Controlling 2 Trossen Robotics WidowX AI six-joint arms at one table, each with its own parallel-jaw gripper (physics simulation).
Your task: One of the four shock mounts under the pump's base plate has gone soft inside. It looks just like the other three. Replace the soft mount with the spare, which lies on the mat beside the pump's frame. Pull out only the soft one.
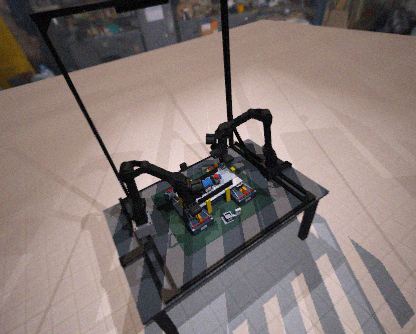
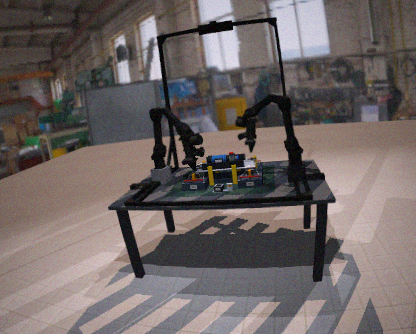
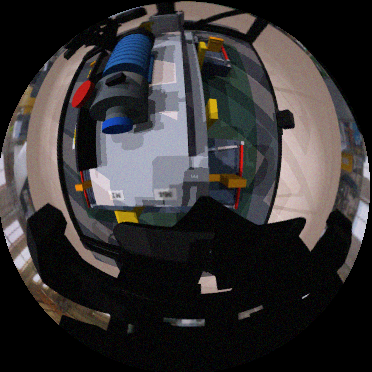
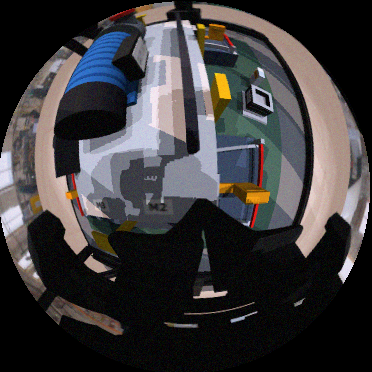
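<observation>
The pump [image 1: 207, 183] [image 2: 217, 158] [image 3: 129, 55] [image 4: 100, 65] lies on the pale base plate [image 3: 140, 155] [image 4: 145, 140]. Plate labels read M1 [image 3: 116, 195], M4 [image 3: 165, 194], M2 [image 4: 157, 206] and M3 [image 4: 101, 205]. Orange tabs [image 3: 232, 181] [image 4: 252, 194] stick out at the corners; the mounts' bodies are largely hidden. A hollow black-and-white square [image 1: 228, 216] [image 2: 219, 188] [image 4: 260, 100] and a small white block [image 1: 238, 211] [image 4: 259, 74] lie on the mat; which is the spare is unclear. My left gripper [image 2: 251, 150] [image 3: 203, 200] is shut and empty, above the M4 end. My right gripper [image 2: 192, 167] [image 4: 200, 202] is shut and empty, lower, near M2.
Yellow posts [image 1: 209, 205] [image 2: 234, 174] [image 3: 212, 110] [image 4: 221, 95] stand along the plate's long side. Blue-grey trays with red edges [image 3: 241, 165] [image 4: 260, 165] extend past the plate's ends. The green mat [image 4: 235, 122] lies under the frame. A black overhead frame [image 2: 280, 60] rises behind.
</observation>
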